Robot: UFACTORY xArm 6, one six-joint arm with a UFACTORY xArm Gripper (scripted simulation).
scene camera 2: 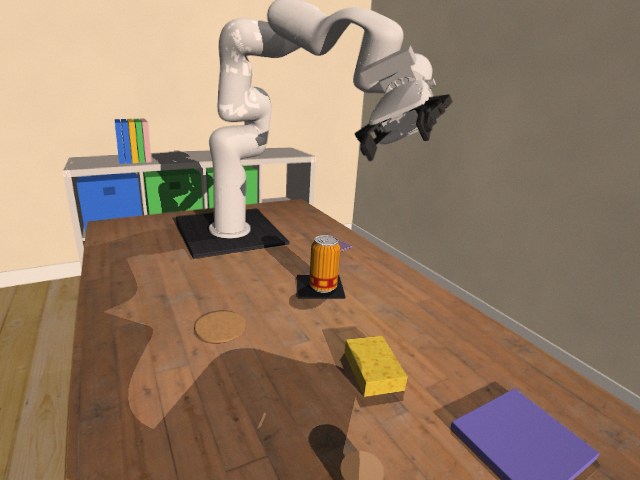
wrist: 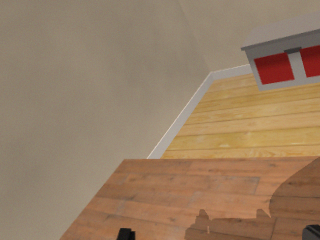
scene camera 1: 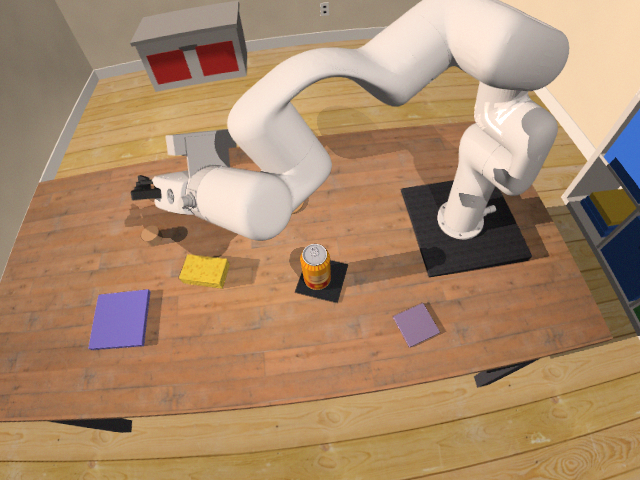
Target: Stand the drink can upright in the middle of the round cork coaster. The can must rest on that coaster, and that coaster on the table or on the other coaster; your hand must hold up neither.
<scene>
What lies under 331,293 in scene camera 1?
A black square coaster.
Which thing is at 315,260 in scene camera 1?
A drink can.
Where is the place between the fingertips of my gripper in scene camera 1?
At 167,180
</scene>
